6 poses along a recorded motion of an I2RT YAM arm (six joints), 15 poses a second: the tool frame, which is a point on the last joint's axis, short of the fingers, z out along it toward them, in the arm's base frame.
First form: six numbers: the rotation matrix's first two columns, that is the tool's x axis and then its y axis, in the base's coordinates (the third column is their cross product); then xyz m.
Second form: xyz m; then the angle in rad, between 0 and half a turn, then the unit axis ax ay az. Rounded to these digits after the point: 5 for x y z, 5 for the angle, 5 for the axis.
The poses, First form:
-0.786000 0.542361 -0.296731 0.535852 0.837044 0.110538 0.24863 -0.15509 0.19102
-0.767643 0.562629 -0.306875 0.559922 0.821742 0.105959 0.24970 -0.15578 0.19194
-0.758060 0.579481 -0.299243 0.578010 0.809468 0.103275 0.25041 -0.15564 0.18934
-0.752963 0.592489 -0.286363 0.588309 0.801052 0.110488 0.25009 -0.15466 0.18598
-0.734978 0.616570 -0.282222 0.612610 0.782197 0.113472 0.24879 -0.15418 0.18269
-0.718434 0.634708 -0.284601 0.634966 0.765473 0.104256 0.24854 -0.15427 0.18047
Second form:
0.24863 -0.15509 0.19102 2.82005 0.28899 0.95728 0.01030
0.24970 -0.15578 0.19194 2.81105 0.30264 0.95310 0.00417
0.25041 -0.15564 0.18934 2.81952 0.31269 0.94985 0.00232
0.25009 -0.15466 0.18598 2.82991 0.31919 0.94767 0.00682
0.24879 -0.15418 0.18269 2.83279 0.33391 0.94258 0.00651
0.24854 -0.15427 0.18047 2.83365 0.34654 0.93804 -0.00042

